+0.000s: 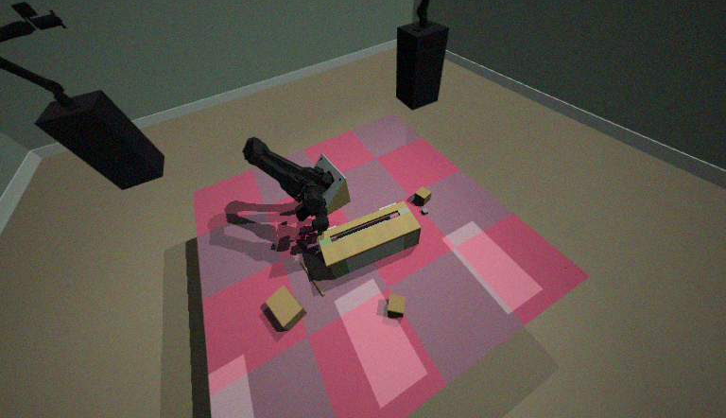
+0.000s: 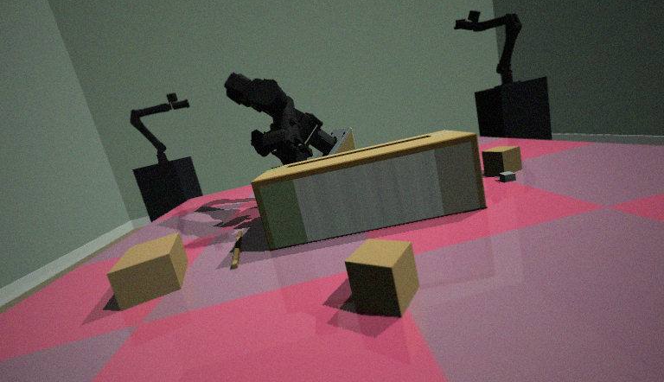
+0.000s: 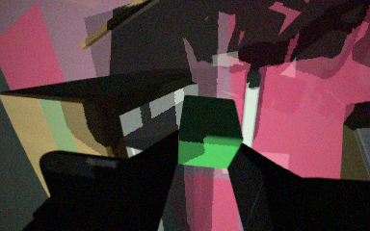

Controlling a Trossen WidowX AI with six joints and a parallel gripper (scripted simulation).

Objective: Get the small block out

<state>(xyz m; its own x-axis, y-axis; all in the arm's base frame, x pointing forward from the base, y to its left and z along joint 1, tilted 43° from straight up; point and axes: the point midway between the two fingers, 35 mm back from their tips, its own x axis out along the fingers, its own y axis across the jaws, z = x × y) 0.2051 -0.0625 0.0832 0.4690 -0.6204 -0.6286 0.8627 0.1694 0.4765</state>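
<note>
Now: the green block 10 mm behind my gripper tip, 10 mm to the right of it and 10 mm above it. Round my gripper tip: box 80 mm ahead, 150 mm to the left, 20 mm below; grey piece 90 mm ahead, 440 mm to the left, 70 mm below; thin stick 130 mm ahead, 120 mm to the right, 80 mm below.
</note>
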